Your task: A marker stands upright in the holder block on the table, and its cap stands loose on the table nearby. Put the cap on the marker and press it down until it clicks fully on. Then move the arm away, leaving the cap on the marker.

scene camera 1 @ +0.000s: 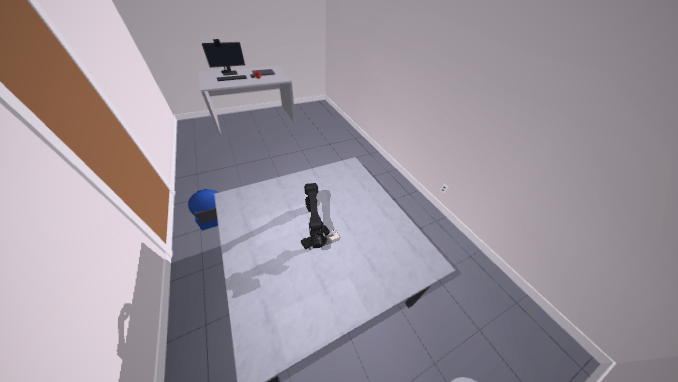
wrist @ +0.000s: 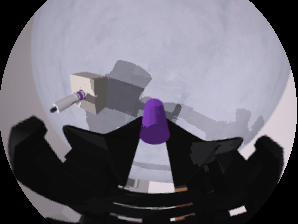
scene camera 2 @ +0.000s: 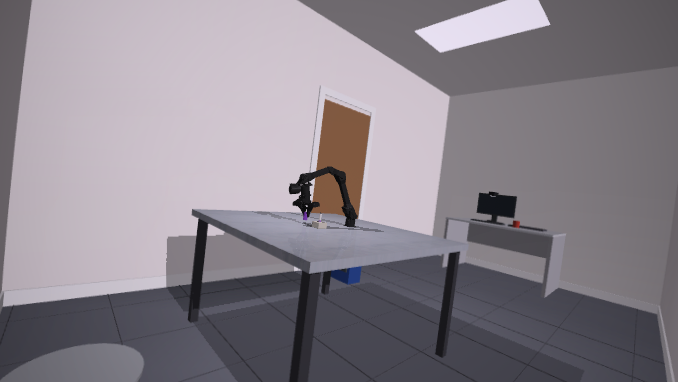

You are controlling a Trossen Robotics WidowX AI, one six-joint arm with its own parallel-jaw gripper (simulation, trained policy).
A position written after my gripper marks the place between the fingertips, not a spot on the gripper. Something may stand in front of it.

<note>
In view: my gripper (wrist: 153, 120) and a purple cap (wrist: 154, 127).
</note>
